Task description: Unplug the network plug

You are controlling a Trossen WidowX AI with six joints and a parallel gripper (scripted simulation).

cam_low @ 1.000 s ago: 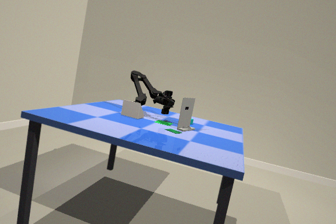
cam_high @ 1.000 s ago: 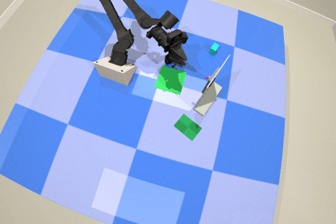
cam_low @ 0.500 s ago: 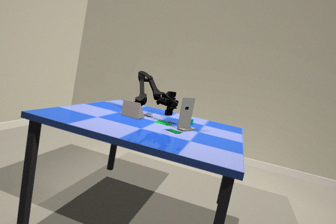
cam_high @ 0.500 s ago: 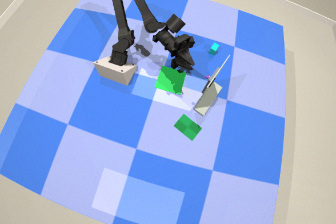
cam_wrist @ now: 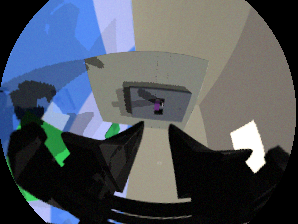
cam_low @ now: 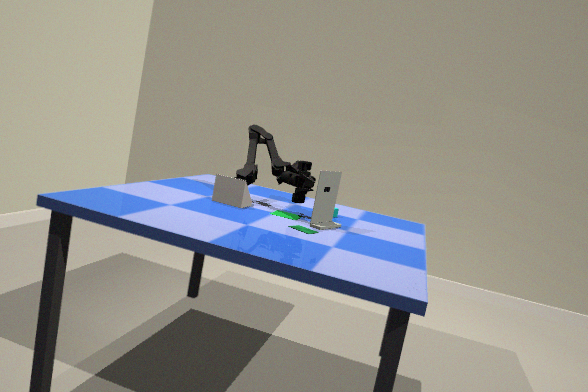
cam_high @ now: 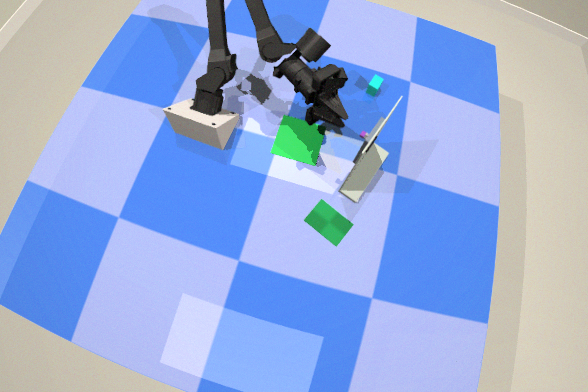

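Right now the network plug is 6 cm ahead of my gripper tip and 2 cm to the right of it. The rest, counted from my gripper tip: upright panel: 7 cm ahead, 3 cm to the right, 5 cm below; then cyan cube: 6 cm ahead, 24 cm to the left, 13 cm below; then green square: 10 cm behind, 15 cm below.
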